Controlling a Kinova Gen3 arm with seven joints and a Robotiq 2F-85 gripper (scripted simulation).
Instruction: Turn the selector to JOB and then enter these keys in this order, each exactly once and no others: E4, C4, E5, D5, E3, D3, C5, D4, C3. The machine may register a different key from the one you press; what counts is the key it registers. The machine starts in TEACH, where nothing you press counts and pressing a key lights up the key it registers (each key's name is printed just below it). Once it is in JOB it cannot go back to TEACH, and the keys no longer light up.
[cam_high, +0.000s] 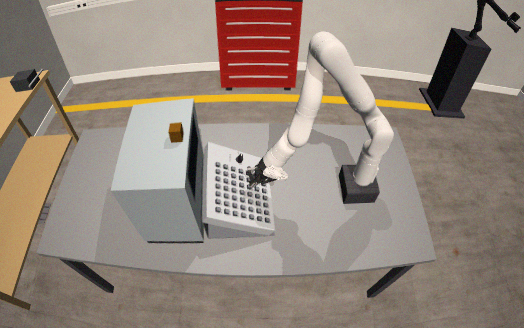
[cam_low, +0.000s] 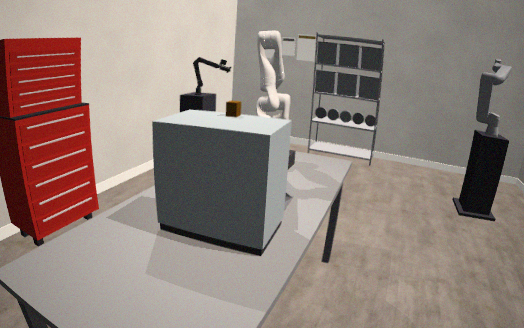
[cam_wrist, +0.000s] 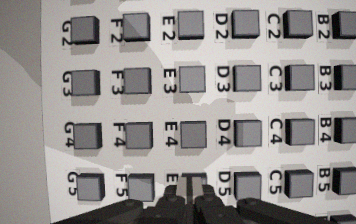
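The key D4 is 40 mm to the left of my hand, 40 mm ahead of it and 10 mm below it. The rest, counted from my hand: key C4: 70 mm ahead, 40 mm to the left, 10 mm above; keypad: 70 mm ahead, 40 mm below, 10 mm to the right; key: 70 mm to the left, 70 mm ahead, 10 mm above.
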